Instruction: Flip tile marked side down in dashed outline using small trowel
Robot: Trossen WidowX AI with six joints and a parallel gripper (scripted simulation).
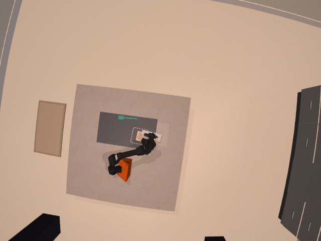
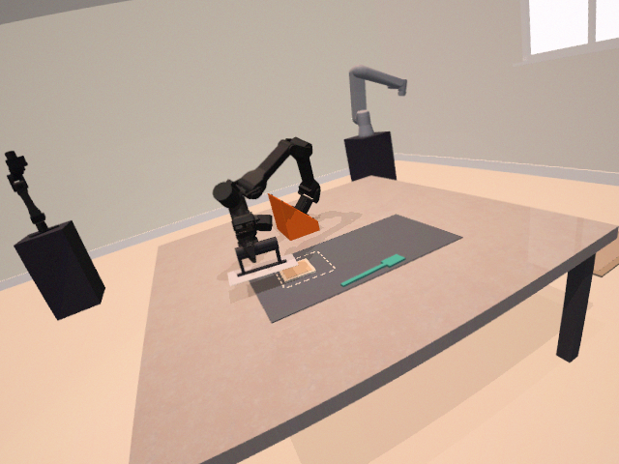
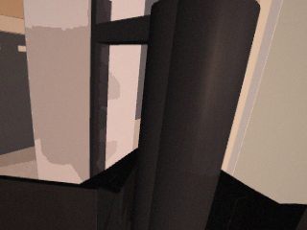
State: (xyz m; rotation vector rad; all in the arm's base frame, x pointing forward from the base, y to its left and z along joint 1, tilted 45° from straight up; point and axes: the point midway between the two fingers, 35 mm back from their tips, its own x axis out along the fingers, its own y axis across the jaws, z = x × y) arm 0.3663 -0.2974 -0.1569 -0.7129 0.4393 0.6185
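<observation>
My gripper tip is 300 mm to the right of the dark mat and 130 mm above it. From my gripper tip the other things lie so: cream tile (130 mm to the left, 110 mm below, 50 mm behind); green trowel (310 mm to the left, 140 mm ahead, 110 mm below).
</observation>
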